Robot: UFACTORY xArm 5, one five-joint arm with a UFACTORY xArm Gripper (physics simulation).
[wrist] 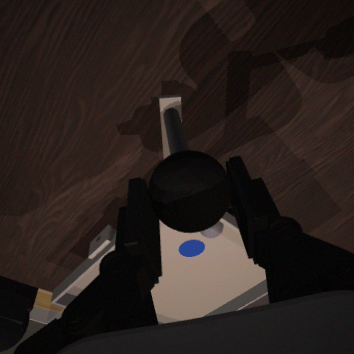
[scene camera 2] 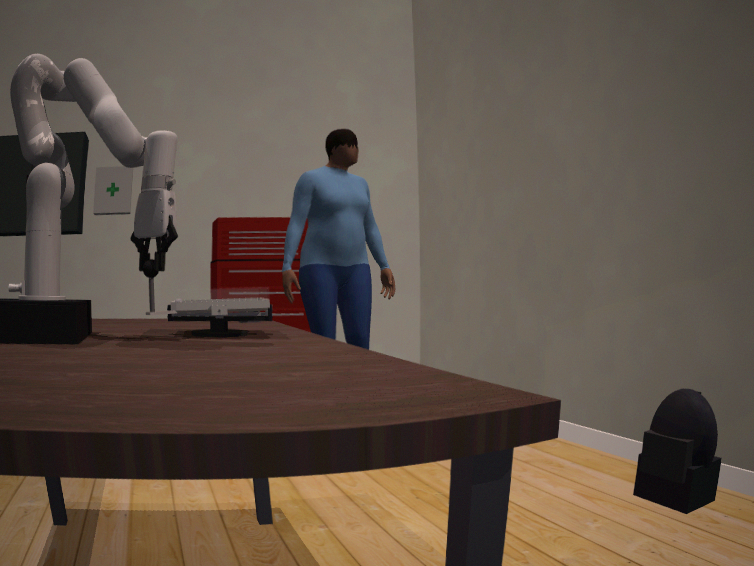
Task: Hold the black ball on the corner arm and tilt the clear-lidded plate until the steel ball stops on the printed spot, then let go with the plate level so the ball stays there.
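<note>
The black ball [scene camera 2: 150,269] [wrist: 190,195] tops an upright rod [scene camera 2: 151,295] [wrist: 175,131] on the corner arm. My gripper [scene camera 2: 151,263] [wrist: 188,188] is shut on the black ball, with one finger on each side of it. The clear-lidded plate [scene camera 2: 246,308] [wrist: 210,285] looks close to level in the scene view. The blue printed spot [wrist: 192,248] shows between the fingers in the wrist view. The steel ball [wrist: 213,229] shows dimly beside the spot, toward the black ball and the right finger, off the spot. The black ball and the fingers hide parts of the plate.
The plate's dark stand [scene camera 2: 219,327] rests on the brown table [scene camera 2: 274,389]. The robot's black base block [scene camera 2: 42,321] stands to the left. A red tool cabinet [scene camera 2: 249,243] and a person [scene camera 2: 334,219] are behind the table.
</note>
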